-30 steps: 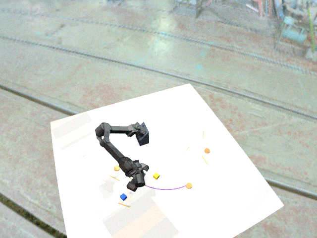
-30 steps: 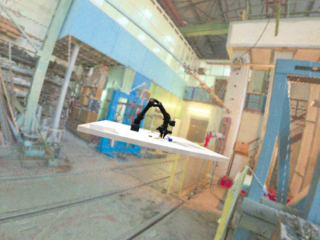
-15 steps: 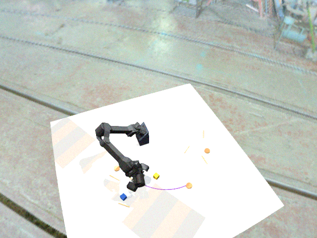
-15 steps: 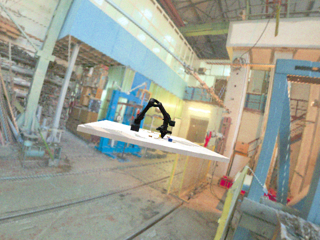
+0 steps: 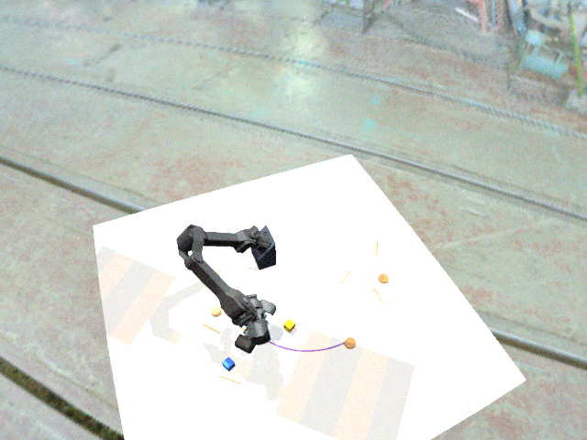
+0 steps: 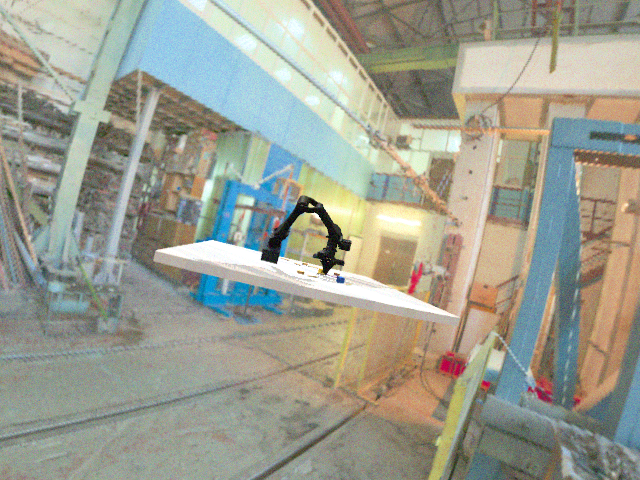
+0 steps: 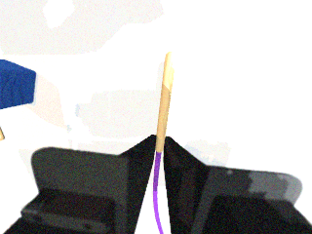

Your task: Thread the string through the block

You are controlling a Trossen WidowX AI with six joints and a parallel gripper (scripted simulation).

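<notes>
Now: gripper tip 12 cm to the right of the yellow wooden block. Round my gripper tip: blue cube: 12 cm to the right, 7 cm ahead; then thin wooden stick: 1 cm to the right, 1 cm behind; then round button: 29 cm to the left, 14 cm ahead, 1 cm below.
</notes>
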